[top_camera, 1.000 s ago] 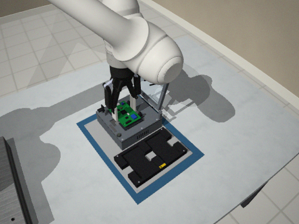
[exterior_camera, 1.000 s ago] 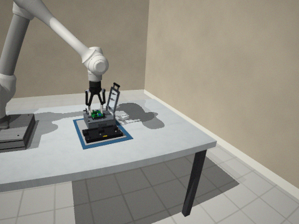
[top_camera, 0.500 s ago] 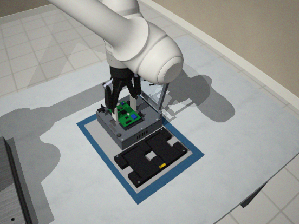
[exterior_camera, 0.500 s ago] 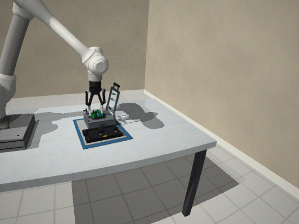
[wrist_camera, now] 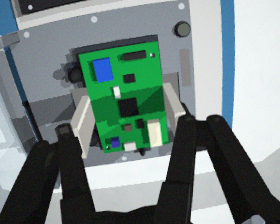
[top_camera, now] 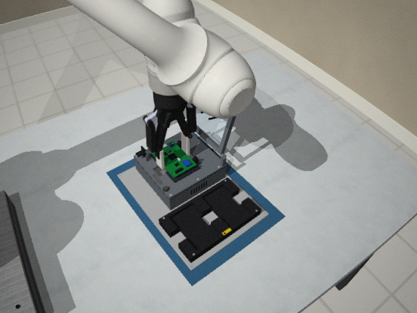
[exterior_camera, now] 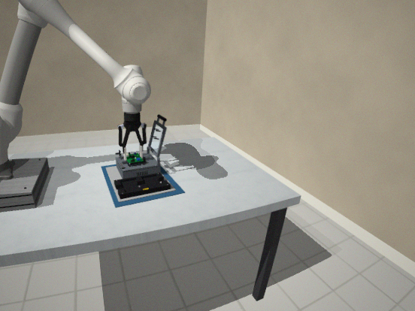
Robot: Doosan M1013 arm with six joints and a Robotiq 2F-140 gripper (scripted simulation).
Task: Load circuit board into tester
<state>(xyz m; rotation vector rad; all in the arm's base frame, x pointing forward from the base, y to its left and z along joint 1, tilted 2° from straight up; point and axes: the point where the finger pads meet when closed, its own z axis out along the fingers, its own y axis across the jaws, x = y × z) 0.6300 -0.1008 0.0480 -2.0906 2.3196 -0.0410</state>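
The green circuit board is 20 mm below my hand. Round my hand: latch hook 60 mm to the left, 50 mm behind, 10 mm below; tester lid 120 mm ahead, 80 mm above, 10 mm to the right.
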